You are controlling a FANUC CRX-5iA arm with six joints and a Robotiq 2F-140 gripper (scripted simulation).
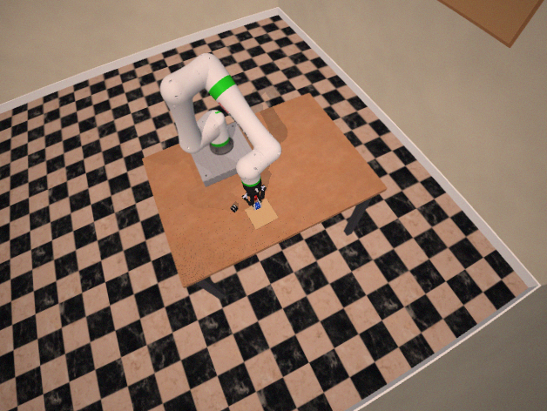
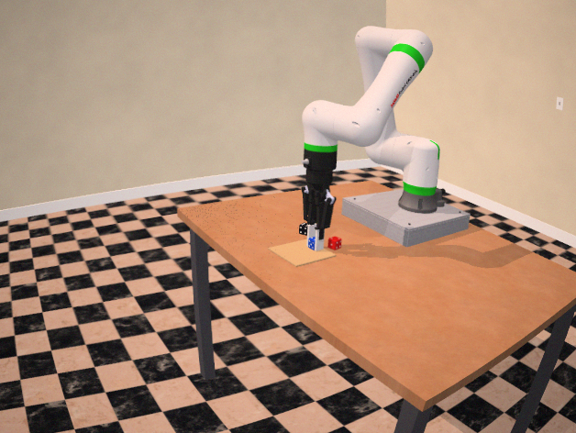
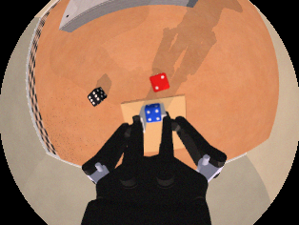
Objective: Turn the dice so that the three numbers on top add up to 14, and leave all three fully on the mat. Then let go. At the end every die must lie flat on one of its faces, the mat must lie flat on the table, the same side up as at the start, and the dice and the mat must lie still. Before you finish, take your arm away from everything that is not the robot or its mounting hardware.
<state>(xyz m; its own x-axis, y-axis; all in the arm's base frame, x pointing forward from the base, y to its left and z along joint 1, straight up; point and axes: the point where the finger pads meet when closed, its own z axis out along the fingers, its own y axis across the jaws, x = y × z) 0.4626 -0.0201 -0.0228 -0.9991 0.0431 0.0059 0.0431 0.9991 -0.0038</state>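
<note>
My hand is 20 mm above the blue die. Round my hand: tan mat: 50 mm ahead, 40 mm below; black die: 60 mm behind, 120 mm to the right, 20 mm below; red die: 60 mm behind, 20 mm to the left, 20 mm below.
</note>
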